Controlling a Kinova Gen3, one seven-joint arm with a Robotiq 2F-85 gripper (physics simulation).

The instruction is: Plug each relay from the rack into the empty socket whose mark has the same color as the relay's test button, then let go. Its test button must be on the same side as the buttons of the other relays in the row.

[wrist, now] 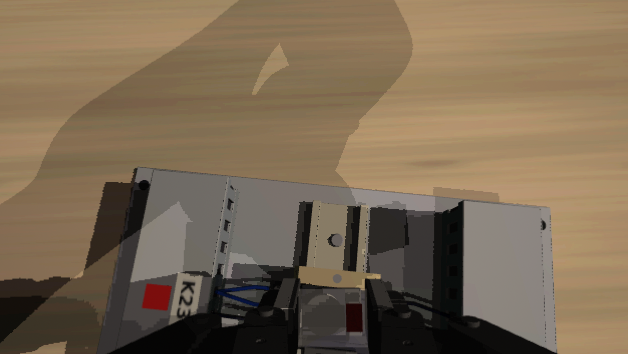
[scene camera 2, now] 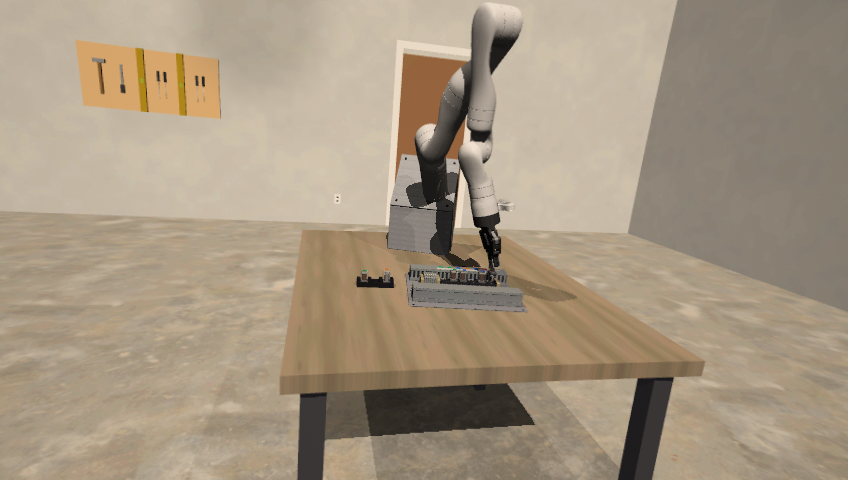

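Seen in the pictures: gripper, fingertip midpoint: [wrist: 332, 301] [scene camera 2: 495, 265]; arm's base, link origin: [scene camera 2: 435, 191].
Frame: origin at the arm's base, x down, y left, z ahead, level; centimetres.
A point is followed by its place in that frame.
My gripper [scene camera 2: 492, 271] {z 45.4, x 14.6, y -7.7 cm} [wrist: 332, 301] {z 45.4, x 14.6, y -7.7 cm} is shut on a clear-cased relay [wrist: 325, 316] {z 44.9, x 13.4, y -8.0 cm} with a dark red test button on its right side in the wrist view. It holds the relay at the end of the socket row, beside the tan end stop [wrist: 320, 276] {z 45.4, x 18.9, y -6.6 cm}; whether it is fully seated is hidden. A red mark [wrist: 157, 297] {z 37.3, x 18.6, y -4.4 cm} and the label K23 [wrist: 187, 300] {z 38.7, x 18.6, y -5.1 cm} lie to the left of it. In the scene view the rack [scene camera 2: 375, 283] {z 30.0, x 21.7, y -38.5 cm} holds a relay with a green top [scene camera 2: 364, 275] {z 28.4, x 19.5, y -41.3 cm} and a relay with an orange top [scene camera 2: 386, 275] {z 30.7, x 19.4, y -35.5 cm}. Several relays stand in the row.
The grey panel [wrist: 260, 215] {z 43.4, x 22.7, y -1.7 cm} carries a metal rail [wrist: 330, 220] {z 47.4, x 22.6, y -3.7 cm} between a left wire duct [wrist: 185, 225] {z 39.7, x 18.7, y -1.4 cm} and a right wire duct [wrist: 500, 250] {z 54.7, x 18.7, y -9.0 cm}. Blue wires [wrist: 245, 288] {z 41.2, x 21.4, y -5.6 cm} run beside the left finger. The panel and rack stand on the wooden table [scene camera 2: 476, 339] {z 68.1, x 23.0, y -31.8 cm}. A grey box [scene camera 2: 416, 228] {z -0.2, x 13.9, y -6.9 cm} stands behind.
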